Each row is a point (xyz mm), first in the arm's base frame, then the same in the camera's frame.
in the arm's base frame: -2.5 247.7 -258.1
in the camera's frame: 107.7 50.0 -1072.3
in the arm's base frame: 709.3 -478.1 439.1
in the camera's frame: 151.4 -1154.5 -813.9
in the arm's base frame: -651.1 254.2 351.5
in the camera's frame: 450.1 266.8 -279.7
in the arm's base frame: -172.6 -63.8 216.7
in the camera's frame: 188.2 -194.5 -538.3
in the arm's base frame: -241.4 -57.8 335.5
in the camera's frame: 265.4 -191.8 -424.6
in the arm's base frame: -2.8 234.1 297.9
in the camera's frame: 478.6 -194.6 -737.8
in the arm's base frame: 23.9 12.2 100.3
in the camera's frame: 187.2 -247.8 -773.0
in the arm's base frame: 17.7 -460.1 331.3
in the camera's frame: 5.4 -593.6 -421.0
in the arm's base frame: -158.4 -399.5 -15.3
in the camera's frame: -210.1 -284.5 -534.4
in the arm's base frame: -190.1 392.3 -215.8
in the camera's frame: 217.4 246.0 -986.0
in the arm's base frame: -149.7 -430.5 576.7
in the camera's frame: 174.2 -560.4 -177.0
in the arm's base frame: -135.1 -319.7 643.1
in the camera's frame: 301.0 -540.4 -197.2
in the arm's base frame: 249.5 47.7 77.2
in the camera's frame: 224.6 -383.9 -954.1
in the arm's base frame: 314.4 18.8 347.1
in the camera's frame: 396.7 -562.0 -825.4
